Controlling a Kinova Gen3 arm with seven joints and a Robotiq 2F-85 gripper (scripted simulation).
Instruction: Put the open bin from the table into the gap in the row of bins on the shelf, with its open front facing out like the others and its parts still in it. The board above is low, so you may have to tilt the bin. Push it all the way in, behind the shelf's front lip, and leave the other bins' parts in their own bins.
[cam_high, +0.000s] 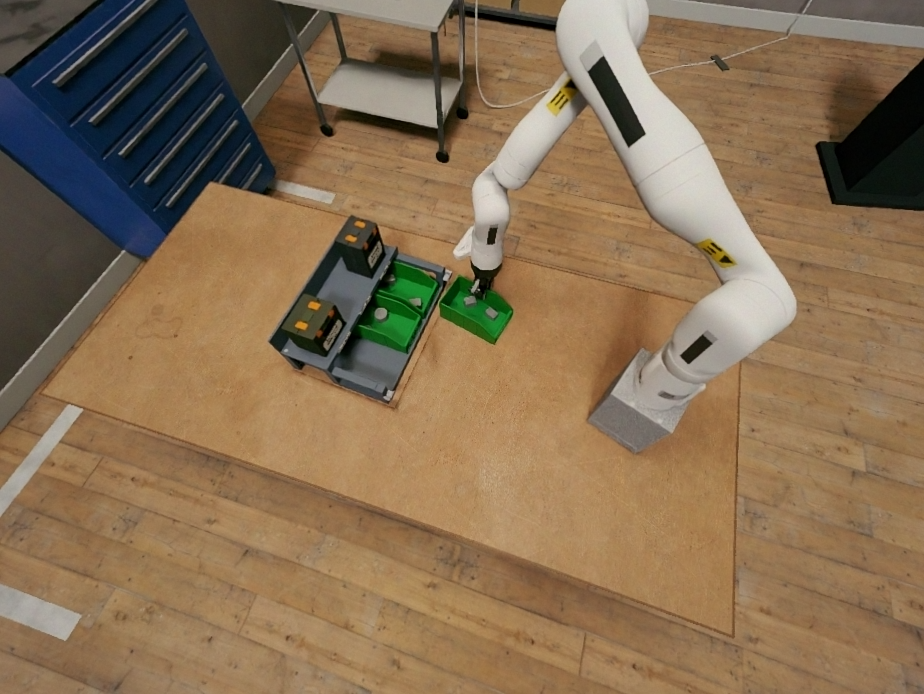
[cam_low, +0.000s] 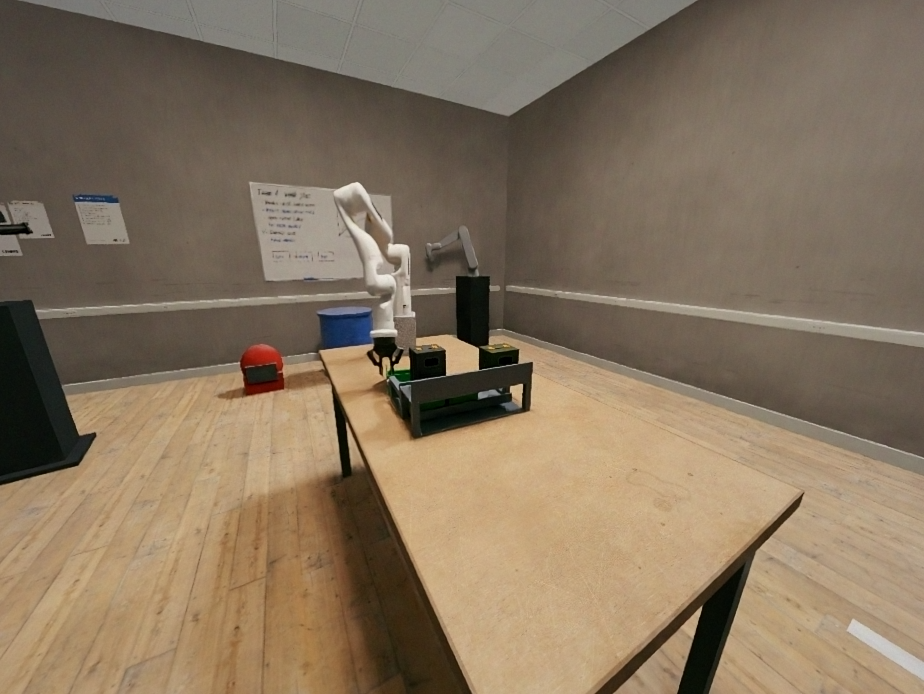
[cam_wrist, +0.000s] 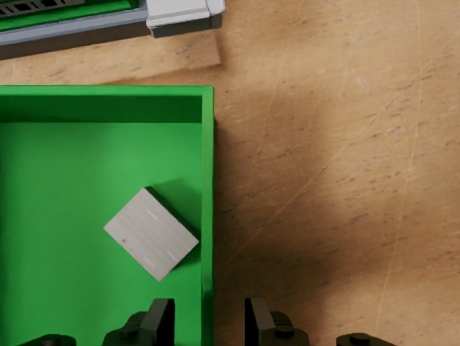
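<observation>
Right now my hand is 40 mm short of the grey part, 10 mm to the right of it and 50 mm above it. Also, from my hand: grey shelf 280 mm ahead, 110 mm to the left.
</observation>
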